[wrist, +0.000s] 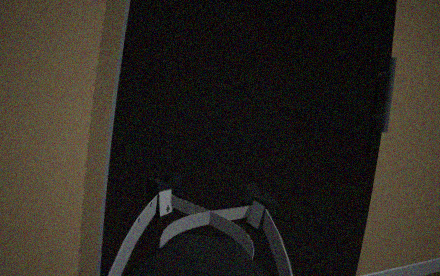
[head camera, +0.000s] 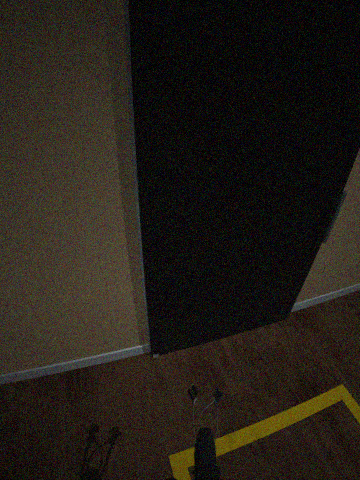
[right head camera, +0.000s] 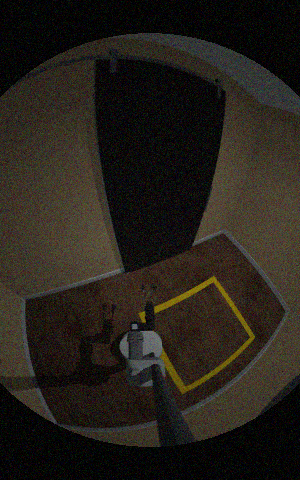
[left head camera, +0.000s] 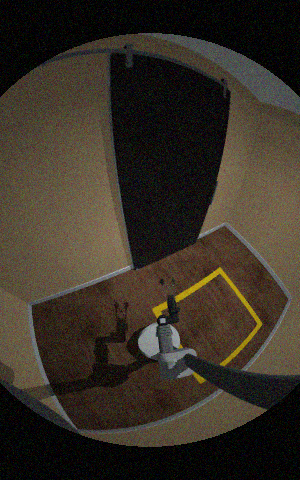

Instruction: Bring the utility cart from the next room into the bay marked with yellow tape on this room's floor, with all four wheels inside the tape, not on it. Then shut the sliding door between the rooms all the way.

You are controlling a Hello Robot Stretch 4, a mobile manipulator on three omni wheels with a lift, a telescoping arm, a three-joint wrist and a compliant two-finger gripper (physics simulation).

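Where they show: gripper, fingertip midpoint: [wrist: 212, 193] [head camera: 205, 386] [right head camera: 148, 283] [left head camera: 166, 277]; robot's base, link origin: [left head camera: 157, 340].
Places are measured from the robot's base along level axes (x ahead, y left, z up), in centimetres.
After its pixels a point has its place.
A black sliding door panel [head camera: 235, 175] @(x 106.9, y -16.7, z 117.4 cm) [left head camera: 170, 150] @(x 107.3, y -17.5, z 136.9 cm) [right head camera: 160, 160] @(x 108.3, y -20.0, z 131.5 cm) [wrist: 250, 100] @(x 107.4, y -17.8, z 79.8 cm) hangs upright against the wall. Its bar handle [head camera: 335, 217] @(x 122.6, y -75.4, z 93.5 cm) [wrist: 389, 95] @(x 122.8, y -75.1, z 91.8 cm) is on the right edge. My gripper [head camera: 205, 393] @(x 48.2, y -8.8, z 63.6 cm) [left head camera: 167, 282] @(x 48.2, y -8.8, z 63.6 cm) [right head camera: 148, 288] @(x 48.2, y -8.8, z 63.6 cm) [wrist: 212, 193] @(x 48.2, y -8.8, z 63.6 cm) is open, its fingers apart with no object between them. It is in front of the door, apart from the handle, near the left corner of the yellow tape outline [head camera: 280, 420] @(x 59.3, y -58.1, z -2.6 cm) [left head camera: 240, 298] @(x 24.7, y -119.8, z -2.9 cm) [right head camera: 233, 308] @(x 26.0, y -120.5, z -2.6 cm). The utility cart does not show in these views. Whether an opening lies behind the dark panel cannot be told.
Two hangers [left head camera: 129, 56] [right head camera: 113, 61] hold the panel at the top rail. Tan walls with pale baseboards [head camera: 75, 363] @(x 79.5, y 65.5, z 4.1 cm) [left head camera: 82, 286] @(x 69.3, y 91.2, z 0.9 cm) enclose the brown floor. My round white base [left head camera: 150, 342] @(x -0.3, y 8.1, z 18.7 cm) [right head camera: 152, 340] @(x 5.9, y -11.2, z 18.7 cm) is at the outline's left side. The arm's shadow [left head camera: 100, 350] @(x -11.9, y 64.9, z -2.7 cm) lies to its left.
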